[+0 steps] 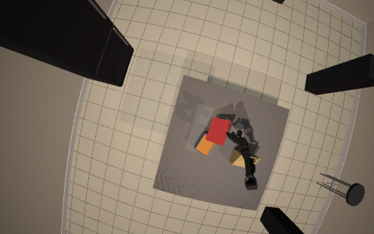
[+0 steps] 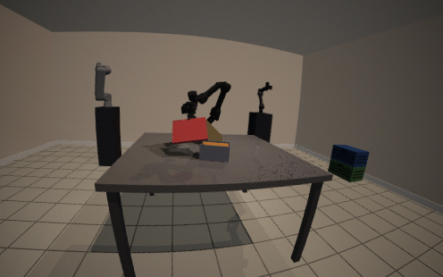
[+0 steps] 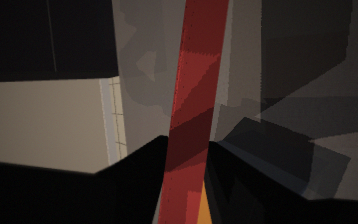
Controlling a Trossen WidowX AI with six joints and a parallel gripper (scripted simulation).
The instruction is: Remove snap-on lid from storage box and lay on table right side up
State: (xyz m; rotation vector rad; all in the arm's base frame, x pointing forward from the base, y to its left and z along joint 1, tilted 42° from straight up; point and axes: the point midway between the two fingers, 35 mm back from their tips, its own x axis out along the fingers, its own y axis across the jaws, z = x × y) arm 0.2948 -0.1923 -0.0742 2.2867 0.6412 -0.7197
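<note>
The red lid is 60 mm ahead of my gripper tip and 50 mm below it. Round my gripper tip: storage box 180 mm to the left, 180 mm below, 120 mm ahead.
</note>
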